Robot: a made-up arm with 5 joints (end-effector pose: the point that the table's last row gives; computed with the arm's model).
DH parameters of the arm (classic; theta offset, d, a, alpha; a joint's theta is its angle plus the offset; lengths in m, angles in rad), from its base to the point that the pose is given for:
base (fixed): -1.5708 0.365 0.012 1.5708
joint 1: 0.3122 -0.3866 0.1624 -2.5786
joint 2: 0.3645 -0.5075 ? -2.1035
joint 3: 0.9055 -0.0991 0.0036 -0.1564
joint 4: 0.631 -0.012 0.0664 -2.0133
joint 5: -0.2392 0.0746 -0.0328 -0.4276
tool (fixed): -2.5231 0.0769 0 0
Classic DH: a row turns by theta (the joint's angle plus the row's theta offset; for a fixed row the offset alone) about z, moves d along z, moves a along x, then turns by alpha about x.
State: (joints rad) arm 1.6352 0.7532 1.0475 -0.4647 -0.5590
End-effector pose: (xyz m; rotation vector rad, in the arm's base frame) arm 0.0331 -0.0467 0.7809 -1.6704 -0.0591 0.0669
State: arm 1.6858 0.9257 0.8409 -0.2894 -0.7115
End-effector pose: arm 0.0470 -0.0518 0.8004 -1.5974 -0.0861 0.0714
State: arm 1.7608 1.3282 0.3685 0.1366 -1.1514
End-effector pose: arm 0.0764 -0.0874 0.8238 -1.4214 -0.2210 -0.0316
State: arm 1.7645 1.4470 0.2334 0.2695 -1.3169
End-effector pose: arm 0.0825 -0.1062 0.8225 -1.3675 -0.2884 -0.1054
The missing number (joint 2, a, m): 0.1765
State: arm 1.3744 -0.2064 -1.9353 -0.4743 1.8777
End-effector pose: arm -0.0785 -0.1052 0.8710 -0.0756 -1.1998 -0.7923
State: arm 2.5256 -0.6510 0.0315 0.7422 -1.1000
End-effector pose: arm -0.0345 0.1258 0.4509 1.7845 1.3206 -0.1483
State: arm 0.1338 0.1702 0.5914 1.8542 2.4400
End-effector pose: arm 0.1662 -0.4810 0.3007 1.4498 0.6515 0.3636
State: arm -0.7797 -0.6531 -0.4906 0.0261 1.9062
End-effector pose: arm -0.1513 -0.1260 0.1942 -0.1773 1.1744 2.2445
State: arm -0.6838 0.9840 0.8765 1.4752 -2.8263
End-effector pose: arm 0.2464 -0.1292 -0.0188 -1.9546 0.3512 -1.4245
